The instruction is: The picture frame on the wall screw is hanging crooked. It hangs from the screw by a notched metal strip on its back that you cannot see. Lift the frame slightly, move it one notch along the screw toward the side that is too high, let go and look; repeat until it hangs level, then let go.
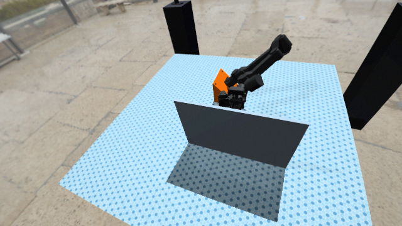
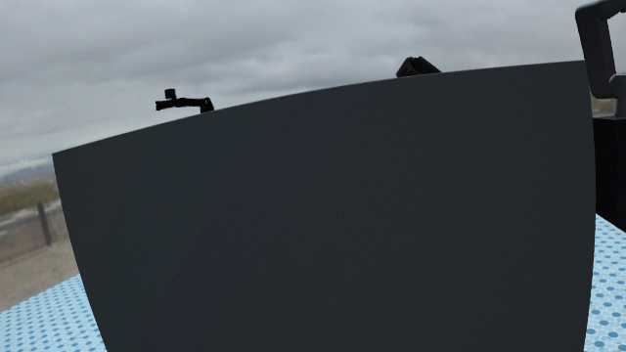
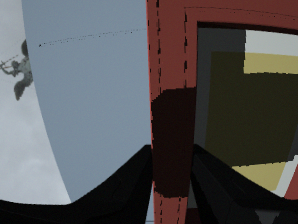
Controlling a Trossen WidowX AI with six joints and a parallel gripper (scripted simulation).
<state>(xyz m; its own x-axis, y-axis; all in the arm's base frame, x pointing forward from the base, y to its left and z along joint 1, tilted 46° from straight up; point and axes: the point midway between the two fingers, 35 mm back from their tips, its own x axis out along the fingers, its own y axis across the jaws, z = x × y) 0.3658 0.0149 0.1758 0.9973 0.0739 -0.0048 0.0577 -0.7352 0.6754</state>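
Now: gripper tip 10 mm short of the picture frame and 50 mm above it. Also, from my gripper tip: grey wall panel (20 mm ahead, 10 mm to the left, 60 mm below).
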